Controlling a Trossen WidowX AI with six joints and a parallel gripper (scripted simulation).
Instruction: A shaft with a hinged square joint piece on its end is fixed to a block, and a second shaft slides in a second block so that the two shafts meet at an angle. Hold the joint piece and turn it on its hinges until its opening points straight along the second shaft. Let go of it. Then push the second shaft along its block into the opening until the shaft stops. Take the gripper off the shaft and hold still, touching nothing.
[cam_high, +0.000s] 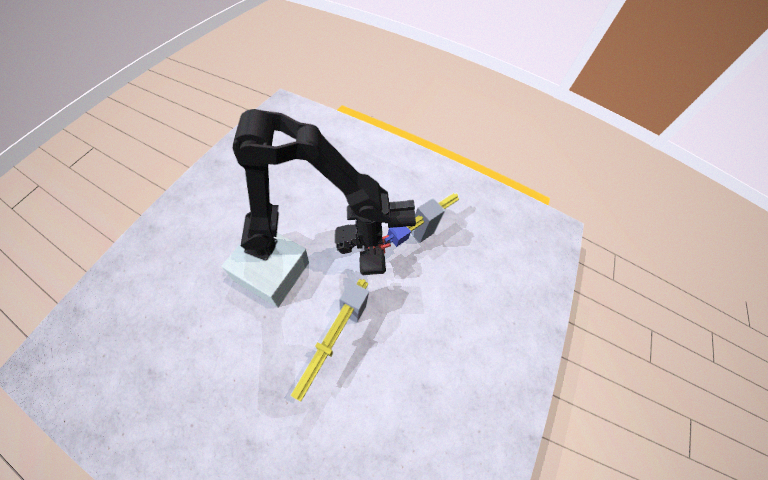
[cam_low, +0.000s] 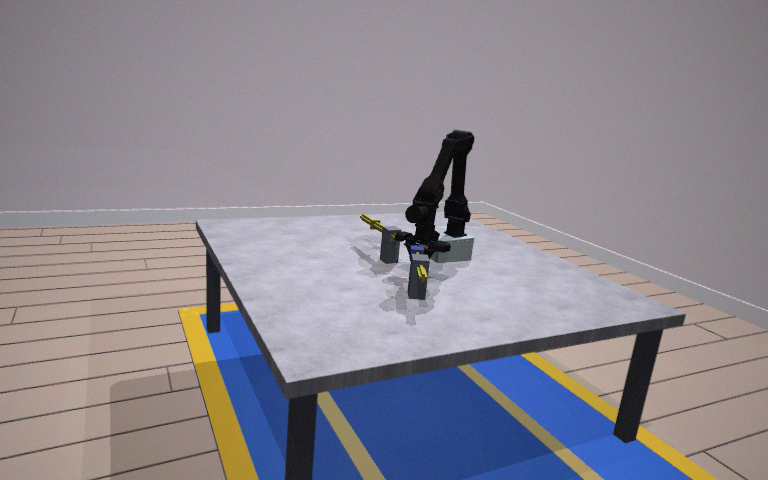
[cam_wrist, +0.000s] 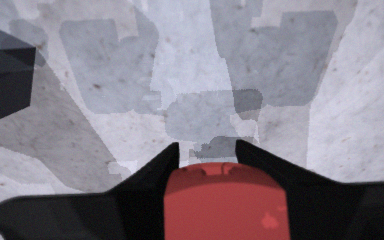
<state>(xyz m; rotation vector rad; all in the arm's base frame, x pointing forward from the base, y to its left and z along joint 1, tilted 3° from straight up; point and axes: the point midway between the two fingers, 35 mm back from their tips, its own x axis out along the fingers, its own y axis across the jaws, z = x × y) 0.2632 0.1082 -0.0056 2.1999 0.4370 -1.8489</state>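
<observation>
Right now the red joint piece is 1 cm ahead of my gripper tip and 5 cm above it.
</observation>
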